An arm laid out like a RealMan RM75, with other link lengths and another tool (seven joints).
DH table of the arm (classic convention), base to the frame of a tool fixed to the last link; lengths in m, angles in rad. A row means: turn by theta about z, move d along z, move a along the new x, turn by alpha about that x. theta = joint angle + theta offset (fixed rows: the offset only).
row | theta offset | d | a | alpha
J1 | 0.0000 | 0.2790 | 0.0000 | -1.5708
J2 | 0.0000 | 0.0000 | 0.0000 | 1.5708
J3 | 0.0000 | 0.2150 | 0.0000 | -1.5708
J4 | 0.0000 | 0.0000 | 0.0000 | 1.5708
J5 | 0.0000 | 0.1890 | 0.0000 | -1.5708
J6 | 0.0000 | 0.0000 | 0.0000 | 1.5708
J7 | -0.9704 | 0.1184 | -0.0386 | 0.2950
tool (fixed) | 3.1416 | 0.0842 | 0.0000 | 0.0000
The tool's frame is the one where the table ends.
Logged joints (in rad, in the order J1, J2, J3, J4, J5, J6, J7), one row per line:
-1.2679, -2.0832, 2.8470, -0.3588, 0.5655, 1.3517, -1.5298
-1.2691, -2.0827, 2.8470, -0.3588, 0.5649, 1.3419, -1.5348
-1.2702, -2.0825, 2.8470, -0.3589, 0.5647, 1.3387, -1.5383
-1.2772, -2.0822, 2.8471, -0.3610, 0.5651, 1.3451, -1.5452
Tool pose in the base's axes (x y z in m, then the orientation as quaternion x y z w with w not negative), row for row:
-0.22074, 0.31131, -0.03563, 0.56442, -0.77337, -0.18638, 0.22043
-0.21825, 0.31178, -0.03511, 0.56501, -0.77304, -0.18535, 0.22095
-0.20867, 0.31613, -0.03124, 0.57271, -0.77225, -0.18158, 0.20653
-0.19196, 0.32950, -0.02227, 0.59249, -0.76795, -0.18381, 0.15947
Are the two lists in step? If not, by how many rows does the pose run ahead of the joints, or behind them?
The pose runs 2 rows ahead of the joints: the pose in row i belongs to the joints in row i + 2.
